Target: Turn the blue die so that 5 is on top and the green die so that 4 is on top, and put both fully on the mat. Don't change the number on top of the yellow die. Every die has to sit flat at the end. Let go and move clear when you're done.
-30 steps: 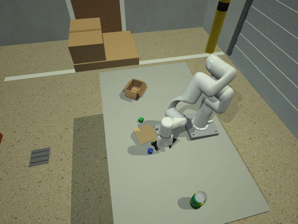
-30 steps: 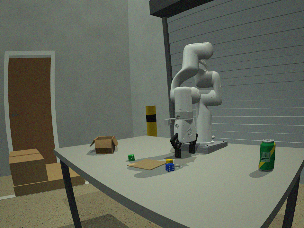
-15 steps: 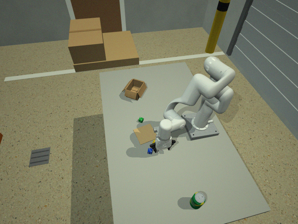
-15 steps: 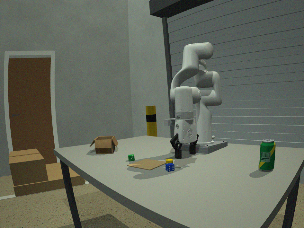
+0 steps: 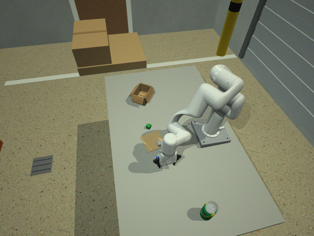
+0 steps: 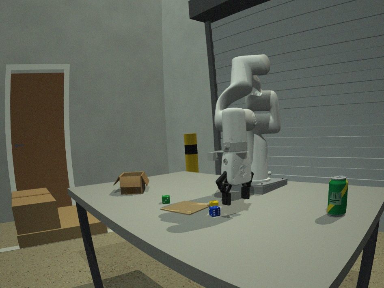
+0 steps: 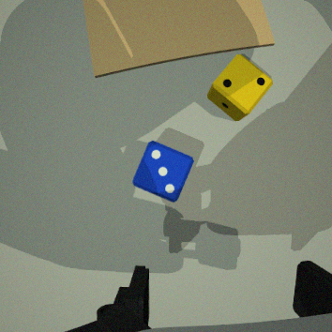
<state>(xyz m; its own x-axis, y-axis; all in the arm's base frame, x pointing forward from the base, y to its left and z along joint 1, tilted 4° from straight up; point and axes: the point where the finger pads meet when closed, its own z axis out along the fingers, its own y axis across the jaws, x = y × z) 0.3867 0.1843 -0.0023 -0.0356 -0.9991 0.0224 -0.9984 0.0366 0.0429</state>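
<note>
The blue die lies 70 mm to the right of my hand, 40 mm below it and 30 mm ahead of it. From my hand the other things lie so: green can (320 mm to the left, 140 mm behind); then yellow die (120 mm to the right, 40 mm below, 20 mm behind); then cardboard mat (220 mm to the right, 60 mm below, 30 mm ahead).
</note>
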